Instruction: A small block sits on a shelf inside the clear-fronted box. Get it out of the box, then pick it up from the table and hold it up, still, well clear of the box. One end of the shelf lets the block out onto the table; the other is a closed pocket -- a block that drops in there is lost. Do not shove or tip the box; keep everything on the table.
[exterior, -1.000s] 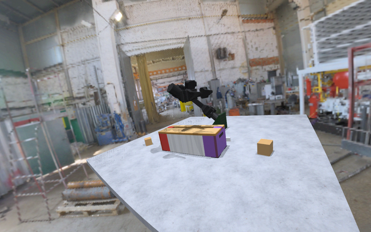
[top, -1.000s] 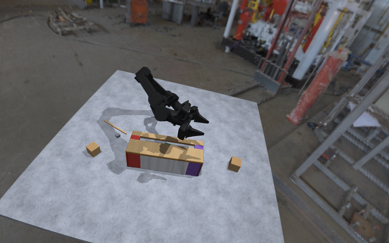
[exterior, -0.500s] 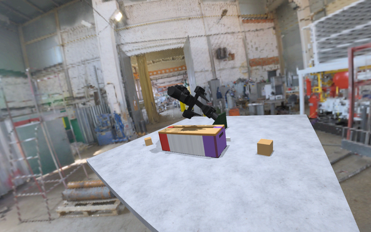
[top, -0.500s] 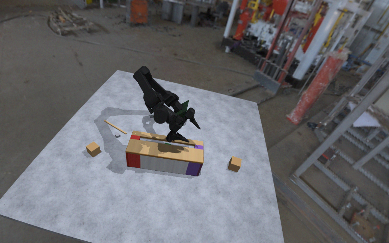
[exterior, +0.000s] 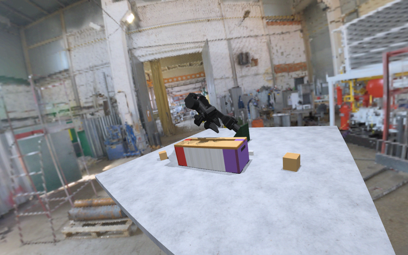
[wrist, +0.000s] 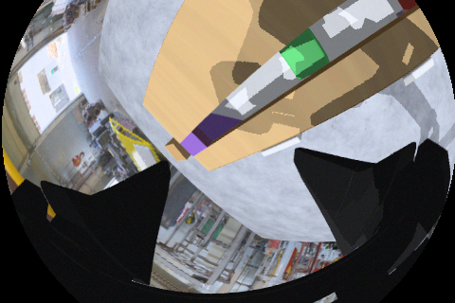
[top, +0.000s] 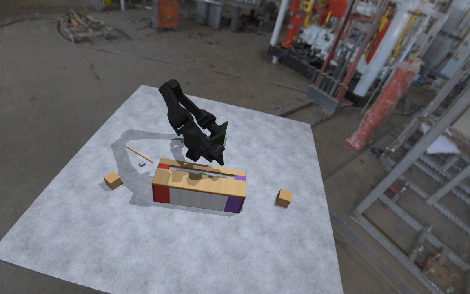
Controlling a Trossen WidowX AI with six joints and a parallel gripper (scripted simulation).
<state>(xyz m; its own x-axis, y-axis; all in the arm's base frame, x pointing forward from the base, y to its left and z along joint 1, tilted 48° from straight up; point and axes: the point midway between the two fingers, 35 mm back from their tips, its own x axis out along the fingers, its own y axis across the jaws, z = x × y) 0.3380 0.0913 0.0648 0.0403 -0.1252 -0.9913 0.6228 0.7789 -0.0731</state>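
Right now the green block is 90 mm below my gripper tip, 50 mm to the right of it and 20 mm ahead of it. Round my gripper tip: thin wooden stick 400 mm to the right, 180 mm below, 130 mm behind; small grey piece 360 mm to the right, 170 mm below, 60 mm behind; tan cube 440 mm to the right, 160 mm below, 80 mm ahead.
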